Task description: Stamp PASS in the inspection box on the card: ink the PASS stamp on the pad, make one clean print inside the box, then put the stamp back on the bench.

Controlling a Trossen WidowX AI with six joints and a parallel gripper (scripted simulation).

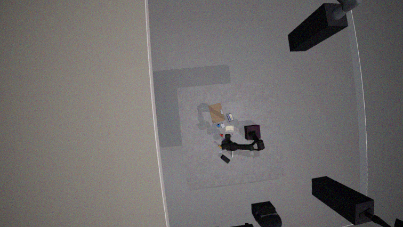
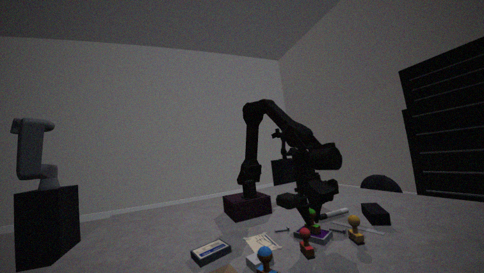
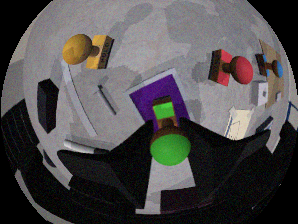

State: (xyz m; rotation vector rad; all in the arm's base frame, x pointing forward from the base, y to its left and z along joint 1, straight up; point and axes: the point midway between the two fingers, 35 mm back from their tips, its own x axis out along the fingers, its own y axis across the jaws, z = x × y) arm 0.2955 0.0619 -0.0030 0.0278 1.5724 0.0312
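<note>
My gripper tip is right at the green-knobbed stamp. Also, from my gripper tip: purple ink pad 3 cm below; then red-knobbed stamp 7 cm to the right, 5 cm ahead, 2 cm below; then yellow-knobbed stamp 8 cm ahead, 7 cm to the left, 2 cm below.
</note>
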